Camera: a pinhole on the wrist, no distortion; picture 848 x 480 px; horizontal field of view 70.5 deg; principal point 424.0 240.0 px. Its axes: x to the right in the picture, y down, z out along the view. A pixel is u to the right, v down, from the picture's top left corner.
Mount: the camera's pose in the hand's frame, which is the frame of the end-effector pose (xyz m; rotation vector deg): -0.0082 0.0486 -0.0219 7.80 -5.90 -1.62
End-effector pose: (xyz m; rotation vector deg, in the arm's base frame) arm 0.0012 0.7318 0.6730 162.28 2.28 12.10
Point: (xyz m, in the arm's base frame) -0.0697 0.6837 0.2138
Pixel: 328.5 143.0
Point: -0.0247 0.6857 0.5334
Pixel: 350.2 154.9
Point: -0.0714 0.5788 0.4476
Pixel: 255.5 382.0
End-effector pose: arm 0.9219 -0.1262 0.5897 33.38 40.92 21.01
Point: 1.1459 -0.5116 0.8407
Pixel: 310.2 54.6
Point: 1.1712 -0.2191 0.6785
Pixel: 685.1 125.3
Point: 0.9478 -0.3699 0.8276
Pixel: 65.5 117.8
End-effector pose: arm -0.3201 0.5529 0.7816 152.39 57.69 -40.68
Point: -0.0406 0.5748 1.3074
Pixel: behind the camera
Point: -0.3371 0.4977 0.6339
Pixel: 630.3 248.8
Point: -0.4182 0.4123 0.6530
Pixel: 297.3 282.7
